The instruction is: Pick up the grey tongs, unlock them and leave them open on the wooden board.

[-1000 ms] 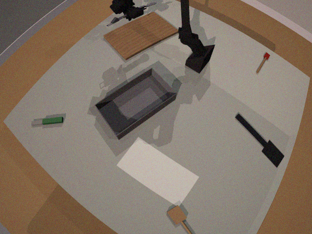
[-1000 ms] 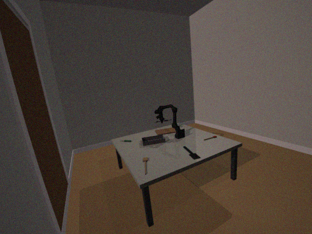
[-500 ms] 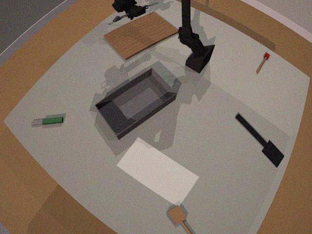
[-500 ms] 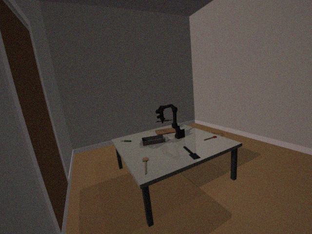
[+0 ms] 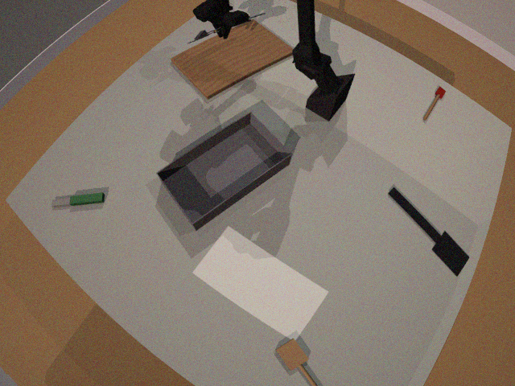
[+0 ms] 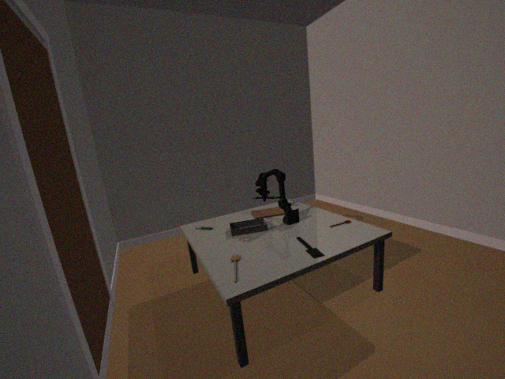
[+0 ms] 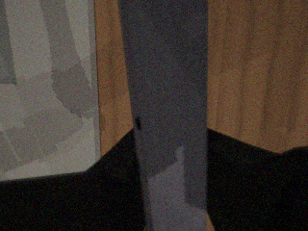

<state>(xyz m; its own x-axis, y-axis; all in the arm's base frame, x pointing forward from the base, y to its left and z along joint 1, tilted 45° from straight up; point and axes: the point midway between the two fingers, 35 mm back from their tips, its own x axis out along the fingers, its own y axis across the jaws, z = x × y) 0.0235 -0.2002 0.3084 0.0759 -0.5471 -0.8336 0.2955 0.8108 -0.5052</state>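
My gripper tip is 13 cm above the wooden board, 7 cm past it and 1 cm to the left of it. From my gripper tip the other things lie so: green-handled tool: 62 cm ahead, 13 cm to the right, 13 cm below; then roasting tin: 33 cm ahead, 21 cm to the left, 11 cm below; then yellow tab: 4 cm above, 2 cm ahead, 1 cm to the right.
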